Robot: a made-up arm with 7 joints.
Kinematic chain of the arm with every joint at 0, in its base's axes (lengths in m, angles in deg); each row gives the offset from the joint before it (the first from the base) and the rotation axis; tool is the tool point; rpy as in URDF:
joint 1: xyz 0 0 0.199 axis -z
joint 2: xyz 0 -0.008 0.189 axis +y
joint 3: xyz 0 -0.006 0.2 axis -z
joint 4: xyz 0 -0.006 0.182 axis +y
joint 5: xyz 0 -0.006 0.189 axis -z
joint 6: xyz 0 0 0.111 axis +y
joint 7: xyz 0 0 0.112 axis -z
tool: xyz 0 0 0 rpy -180 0 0
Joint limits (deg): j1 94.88..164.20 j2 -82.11..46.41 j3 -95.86..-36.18 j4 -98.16..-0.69 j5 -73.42..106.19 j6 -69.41..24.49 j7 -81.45..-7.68
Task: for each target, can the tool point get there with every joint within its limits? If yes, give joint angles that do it. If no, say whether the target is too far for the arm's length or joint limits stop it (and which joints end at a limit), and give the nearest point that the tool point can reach.
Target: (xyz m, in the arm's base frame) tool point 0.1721 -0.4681 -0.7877
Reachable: no: too far | nearest point 0.2881 0.2265 0.1139 | short by 1.144 m
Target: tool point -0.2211 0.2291 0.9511
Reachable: yes | joints 152.51 30.46 -41.82 -59.68 -54.62 -46.93 -27.52
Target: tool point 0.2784 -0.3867 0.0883
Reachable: no: joint limits stop it (at a limit: joint 1, joint 2, joint 3, joint 4, joint 6) | nearest point 0.2803 0.2262 0.1155 | short by 0.614 m
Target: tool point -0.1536 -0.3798 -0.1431
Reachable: no: joint limits stop it (at a limit: joint 1, joint 2, joint 3, joint 4, joint 6) | nearest point -0.3532 -0.2603 0.4825 | short by 0.667 m
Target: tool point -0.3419 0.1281 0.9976
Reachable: yes | joints 132.17 15.45 -87.07 -49.94 47.74 -19.72 -18.72
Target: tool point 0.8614 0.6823 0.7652
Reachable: no: too far | nearest point 0.5891 0.4666 0.6459 | short by 0.367 m
